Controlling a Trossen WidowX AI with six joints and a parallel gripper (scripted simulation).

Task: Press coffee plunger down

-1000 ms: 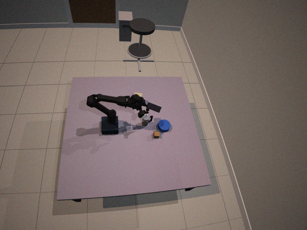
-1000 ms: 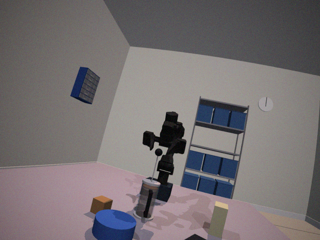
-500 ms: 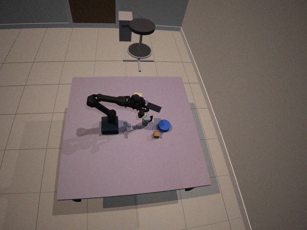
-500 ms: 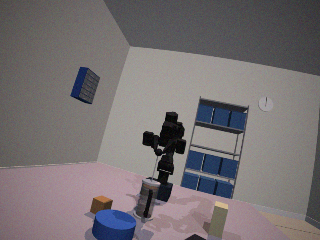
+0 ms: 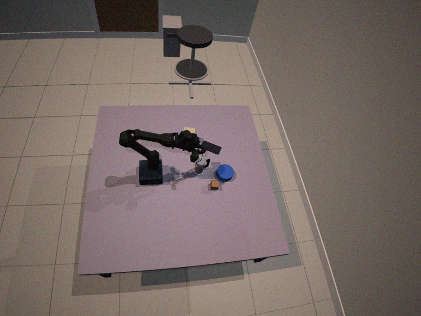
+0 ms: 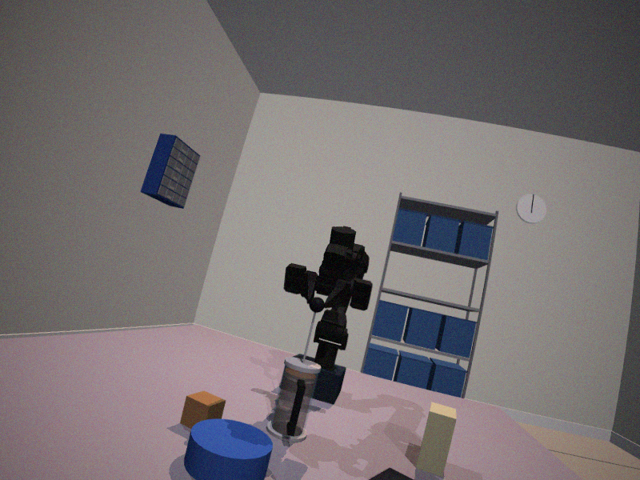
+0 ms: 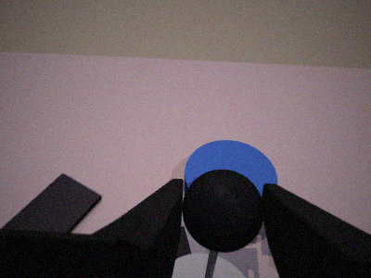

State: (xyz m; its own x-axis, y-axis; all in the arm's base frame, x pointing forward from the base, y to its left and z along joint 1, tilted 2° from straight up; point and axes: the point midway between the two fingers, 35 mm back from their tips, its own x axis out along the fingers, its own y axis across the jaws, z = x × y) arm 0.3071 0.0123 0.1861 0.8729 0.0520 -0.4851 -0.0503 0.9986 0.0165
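The glass coffee press lies 1 cm ahead of my gripper tip and 13 cm below it. Also, from my gripper tip: pale yellow block: 8 cm behind, 28 cm to the left, 20 cm below; blue round tub: 18 cm ahead, 3 cm to the right, 23 cm below.
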